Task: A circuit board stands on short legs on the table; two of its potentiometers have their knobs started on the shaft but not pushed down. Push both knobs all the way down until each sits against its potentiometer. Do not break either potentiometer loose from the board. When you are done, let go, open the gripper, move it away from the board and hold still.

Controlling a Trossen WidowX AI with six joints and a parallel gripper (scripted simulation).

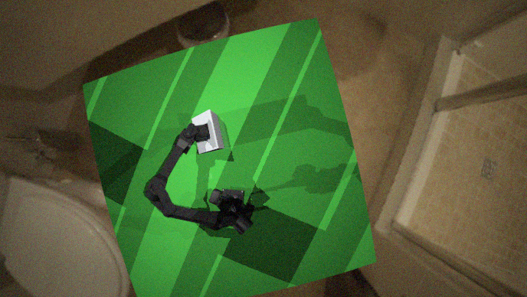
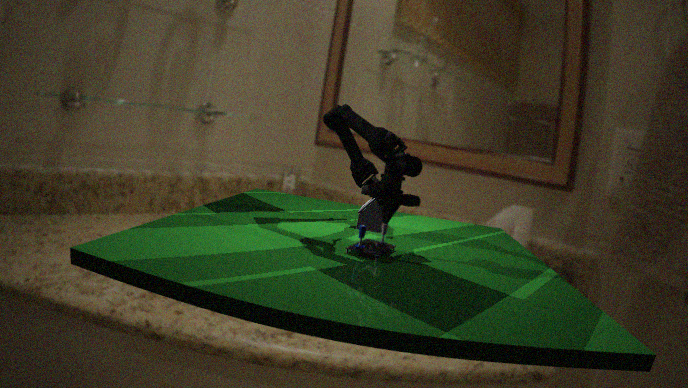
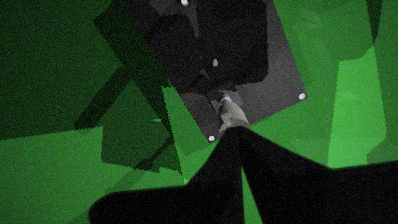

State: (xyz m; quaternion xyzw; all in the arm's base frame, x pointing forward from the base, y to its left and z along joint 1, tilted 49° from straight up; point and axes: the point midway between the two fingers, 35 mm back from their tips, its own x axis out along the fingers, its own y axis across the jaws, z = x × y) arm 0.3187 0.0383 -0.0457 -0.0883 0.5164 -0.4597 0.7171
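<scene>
Right now the grey knob is 1 cm below my gripper tip. The rest, counted from my gripper tip: blue knob 8 cm ahead, 6 cm to the right, 2 cm below.
</scene>
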